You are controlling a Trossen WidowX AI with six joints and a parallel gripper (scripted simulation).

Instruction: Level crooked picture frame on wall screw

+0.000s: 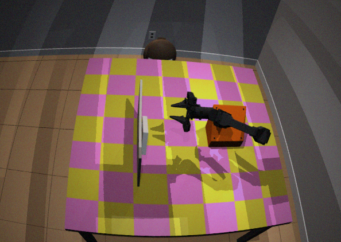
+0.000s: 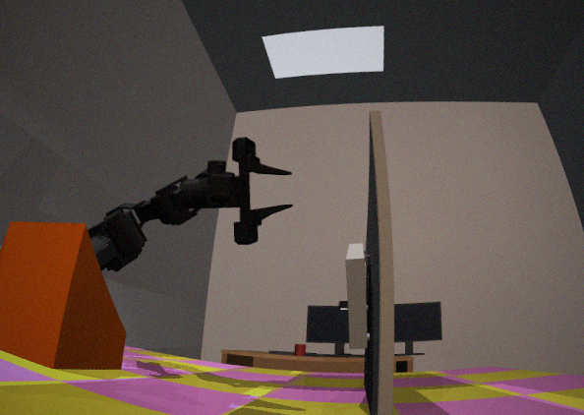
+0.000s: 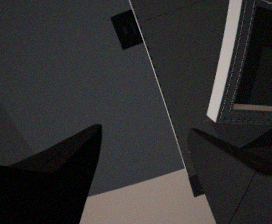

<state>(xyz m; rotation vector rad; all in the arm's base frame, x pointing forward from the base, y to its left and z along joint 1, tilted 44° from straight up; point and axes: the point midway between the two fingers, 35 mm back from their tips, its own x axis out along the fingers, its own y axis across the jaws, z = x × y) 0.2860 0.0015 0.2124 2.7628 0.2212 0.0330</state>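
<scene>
Right now my gripper tip is 170 mm above the picture frame, 120 mm short of it and 40 mm to the right of it. The rest, counted from my gripper tip: thin upright wall panel 180 mm below, 130 mm ahead, 20 mm to the left.
</scene>
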